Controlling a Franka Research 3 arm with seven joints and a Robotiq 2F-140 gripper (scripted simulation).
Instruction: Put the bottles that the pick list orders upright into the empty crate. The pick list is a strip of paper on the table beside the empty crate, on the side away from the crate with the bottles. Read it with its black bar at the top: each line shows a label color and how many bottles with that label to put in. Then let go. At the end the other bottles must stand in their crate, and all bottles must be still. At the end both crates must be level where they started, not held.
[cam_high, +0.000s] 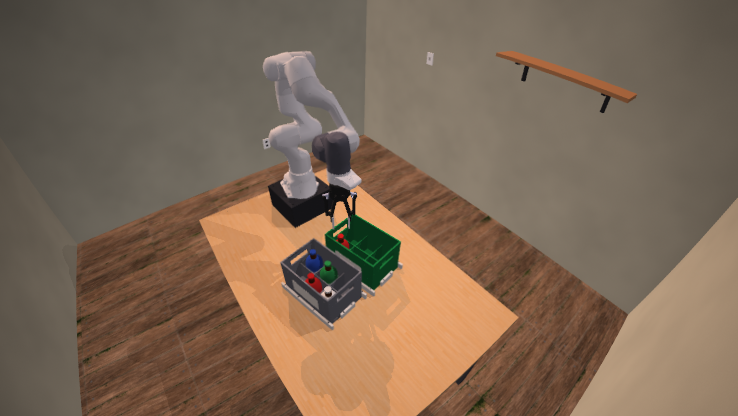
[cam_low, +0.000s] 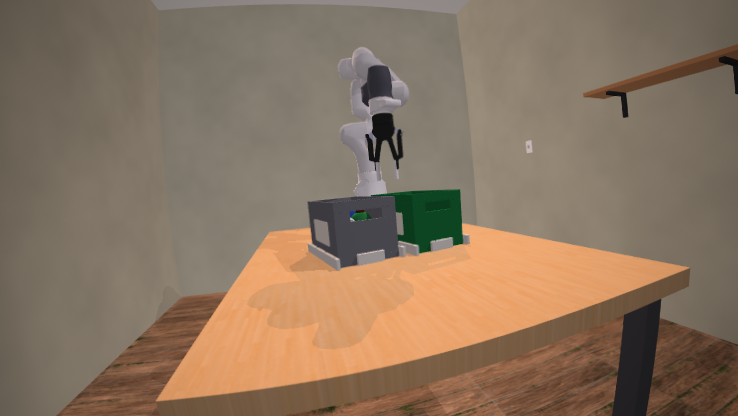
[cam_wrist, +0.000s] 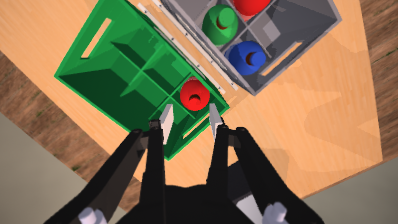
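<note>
Now: the white-labelled bottle 190 mm ahead of my hand, 200 mm to the right of it and 170 mm below it. The rest, counted from my hand: green crate 70 mm ahead, 60 mm to the left, 170 mm below; then blue-label bottle 10 mm behind, 140 mm to the right, 170 mm below; then green-label bottle 80 mm ahead, 130 mm to the right, 170 mm below.
</note>
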